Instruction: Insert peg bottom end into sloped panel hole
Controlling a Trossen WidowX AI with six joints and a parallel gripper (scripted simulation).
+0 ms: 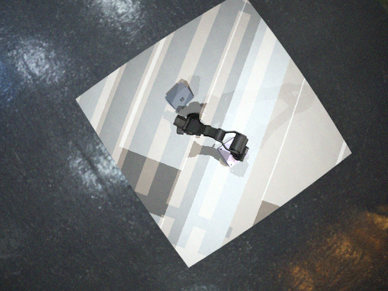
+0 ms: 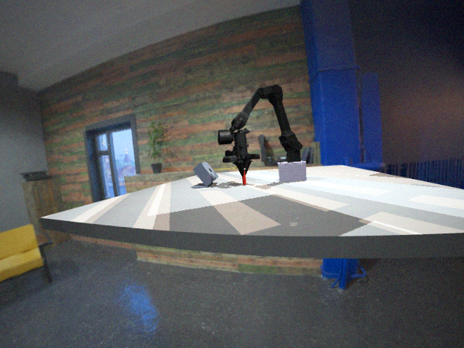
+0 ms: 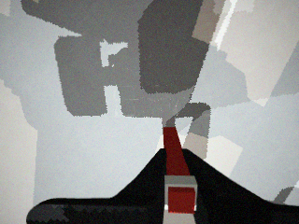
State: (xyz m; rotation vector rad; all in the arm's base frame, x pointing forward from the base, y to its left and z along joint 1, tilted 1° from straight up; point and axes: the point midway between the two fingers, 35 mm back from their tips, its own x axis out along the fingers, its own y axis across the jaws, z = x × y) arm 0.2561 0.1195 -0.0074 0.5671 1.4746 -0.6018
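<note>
The grey-blue sloped panel is 21 cm ahead of my gripper tip, 5 cm to the right of it and 2 cm above it. Also, from my gripper tip: red square peg 2 cm above.
</note>
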